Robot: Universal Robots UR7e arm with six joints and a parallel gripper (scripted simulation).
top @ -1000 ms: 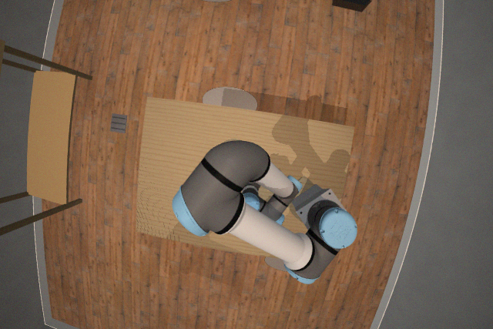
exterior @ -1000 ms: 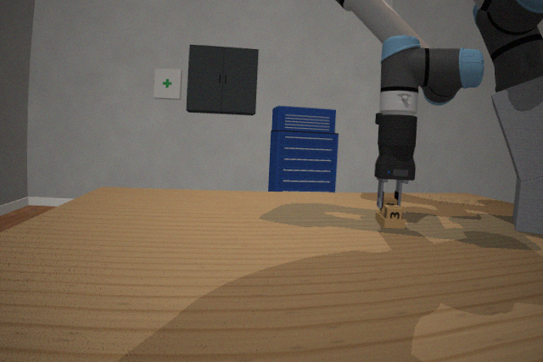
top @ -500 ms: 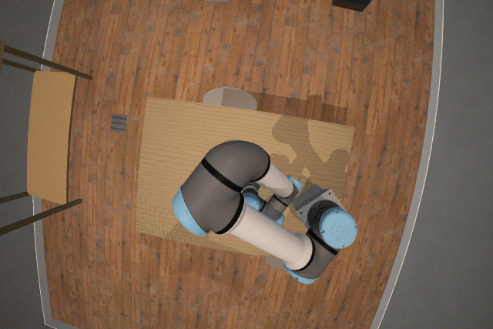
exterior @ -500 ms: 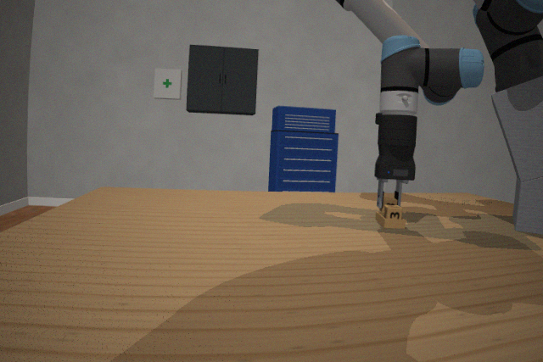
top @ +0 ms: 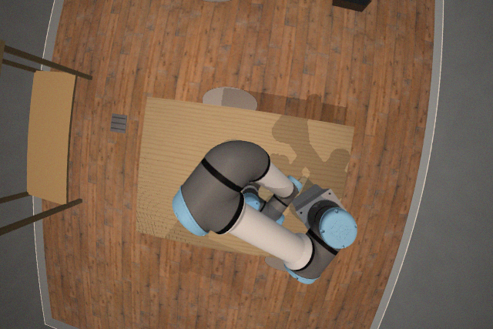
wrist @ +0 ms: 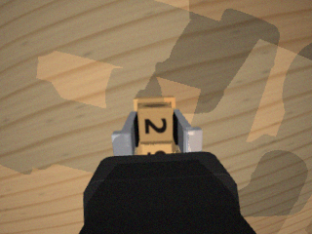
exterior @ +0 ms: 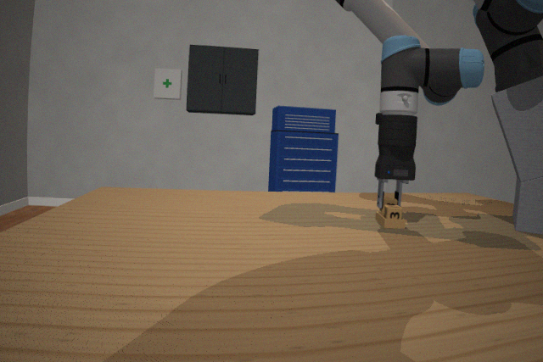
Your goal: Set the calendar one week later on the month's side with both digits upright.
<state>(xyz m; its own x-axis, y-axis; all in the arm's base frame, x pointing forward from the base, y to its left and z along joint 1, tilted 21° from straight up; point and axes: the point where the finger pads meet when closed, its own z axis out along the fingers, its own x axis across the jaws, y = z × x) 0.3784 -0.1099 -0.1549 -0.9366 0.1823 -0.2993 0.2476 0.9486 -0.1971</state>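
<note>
Now: the wooden date cube 10 mm below my hand. The rest, counted from my hand: wooden calendar tray: 40 mm below, 20 mm to the left.
</note>
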